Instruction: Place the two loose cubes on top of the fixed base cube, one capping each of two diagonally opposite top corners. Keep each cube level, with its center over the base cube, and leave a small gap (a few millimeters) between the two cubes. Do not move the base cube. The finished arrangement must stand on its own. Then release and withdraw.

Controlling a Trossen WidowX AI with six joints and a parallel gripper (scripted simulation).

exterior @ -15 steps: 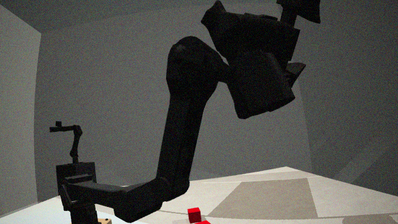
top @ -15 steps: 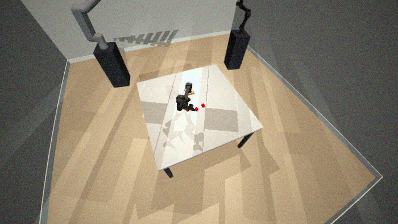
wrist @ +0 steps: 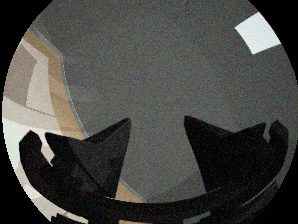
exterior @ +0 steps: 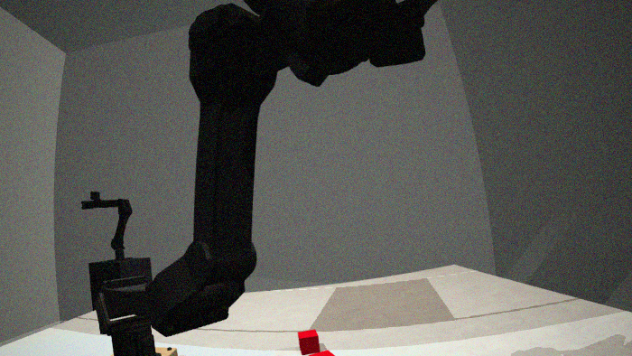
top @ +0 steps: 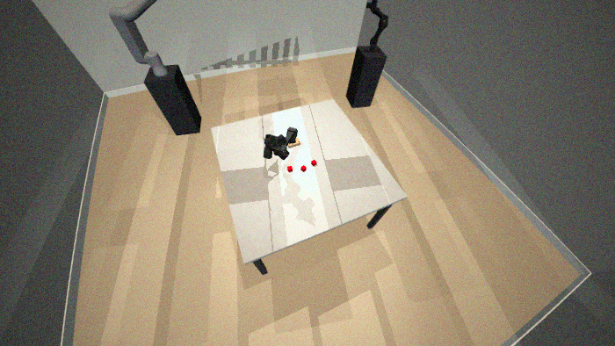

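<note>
Now: the red cube 47 cm below my gripper tip, 21 cm behind it and 16 cm to the left of it.
</note>
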